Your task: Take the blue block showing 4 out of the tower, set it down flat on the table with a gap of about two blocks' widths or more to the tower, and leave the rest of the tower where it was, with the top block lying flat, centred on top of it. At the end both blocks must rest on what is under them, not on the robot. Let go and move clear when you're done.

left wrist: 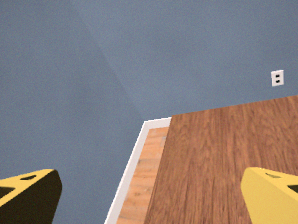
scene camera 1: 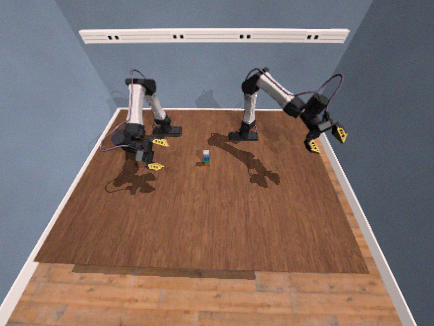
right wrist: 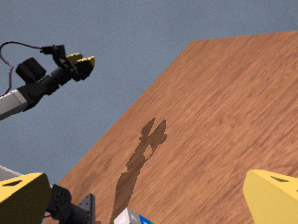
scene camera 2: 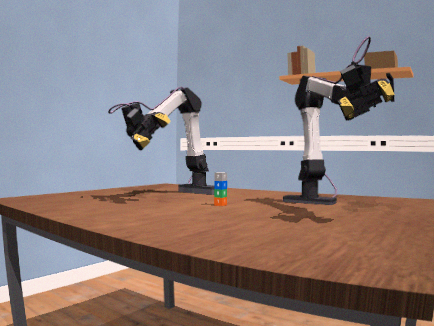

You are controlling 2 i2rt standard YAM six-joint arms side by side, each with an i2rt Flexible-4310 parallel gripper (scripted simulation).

Path:
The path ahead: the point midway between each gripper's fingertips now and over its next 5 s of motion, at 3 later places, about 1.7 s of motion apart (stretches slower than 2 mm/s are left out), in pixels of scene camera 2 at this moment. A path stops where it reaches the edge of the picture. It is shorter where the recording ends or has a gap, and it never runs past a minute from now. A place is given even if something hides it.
The left gripper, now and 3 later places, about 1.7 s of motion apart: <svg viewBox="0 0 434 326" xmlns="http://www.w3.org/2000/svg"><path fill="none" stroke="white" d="M369 100L219 171L220 185L251 194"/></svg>
The right gripper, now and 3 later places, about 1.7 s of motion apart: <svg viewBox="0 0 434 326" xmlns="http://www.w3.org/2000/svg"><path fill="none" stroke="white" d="M158 131L203 165L221 173L217 169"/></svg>

